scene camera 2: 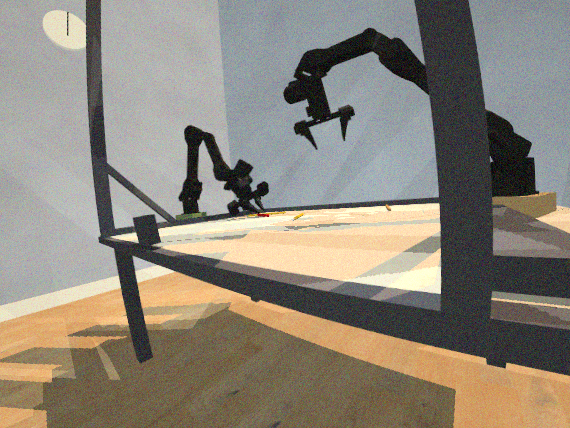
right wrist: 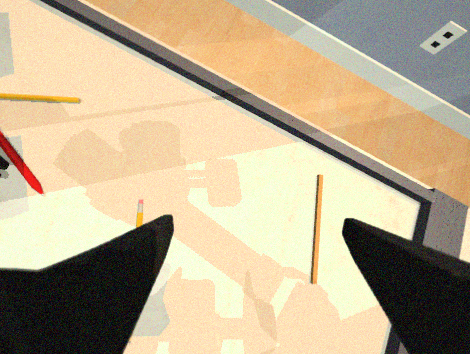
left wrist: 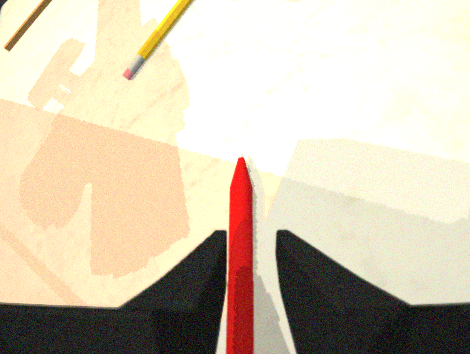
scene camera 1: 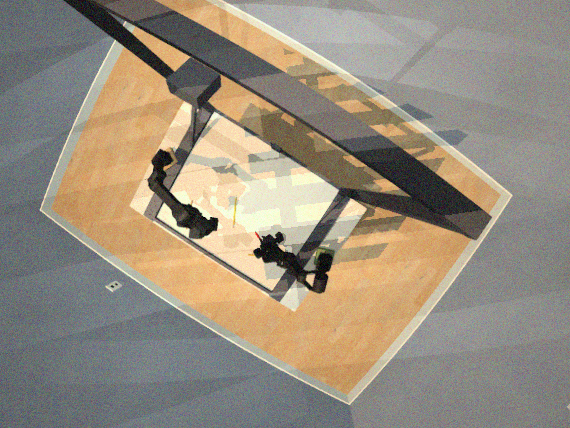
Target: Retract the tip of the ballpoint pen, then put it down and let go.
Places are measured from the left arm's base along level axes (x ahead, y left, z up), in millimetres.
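Pixels of known places: left gripper, fingertip midpoint: point(scene camera 2: 261, 211) point(right wrist: 4, 172) point(left wrist: 251, 241) point(scene camera 1: 260, 237); right gripper, fingertip midpoint: point(scene camera 2: 330, 145) point(right wrist: 257, 224); left arm's base at its link origin: point(scene camera 2: 191, 213) point(scene camera 1: 324, 258); right arm's base at its link origin: point(scene camera 2: 510, 195) point(scene camera 1: 166, 158).
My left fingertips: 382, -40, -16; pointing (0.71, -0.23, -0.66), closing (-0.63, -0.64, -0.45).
Observation:
For each thing: its top centre in the pictures, then the offset to it from my left fingertips, as dx, dy, dz.
- red pen at its top centre: point(left wrist: 230, 304) point(right wrist: 11, 155) point(scene camera 2: 263, 213) point(scene camera 1: 260, 241) -5, +25, -10
- yellow pencil at its top centre: point(right wrist: 134, 269) point(scene camera 2: 298, 214) point(scene camera 1: 234, 211) +176, -112, -13
- yellow stick at its top centre: point(right wrist: 5, 94) -40, +113, -15
- orange-brown stick at its top centre: point(right wrist: 318, 226) +446, -35, -15
A red pen point(scene camera 1: 257, 235) point(scene camera 2: 263, 215) point(left wrist: 241, 215) point(right wrist: 21, 165) lies on the white table top. Its front end tapers to a small red point in the left wrist view; no separate nib can be made out, and its rear runs out of that view. My left gripper point(scene camera 2: 254, 212) point(left wrist: 251, 241) is partly open and low over the table. Its fingers stand on either side of the pen, with a wider gap on the right in the left wrist view. My right gripper point(scene camera 2: 330, 144) point(right wrist: 257, 224) is wide open and empty, high above the table.
A yellow pencil point(scene camera 1: 235, 212) point(scene camera 2: 298, 216) point(left wrist: 162, 31) point(right wrist: 139, 219) with a pink eraser lies beyond the pen tip. Another yellow stick point(right wrist: 40, 98) lies beside the pen. An orange-brown stick point(left wrist: 28, 24) point(right wrist: 317, 230) lies below the right gripper. A dark frame edges the table.

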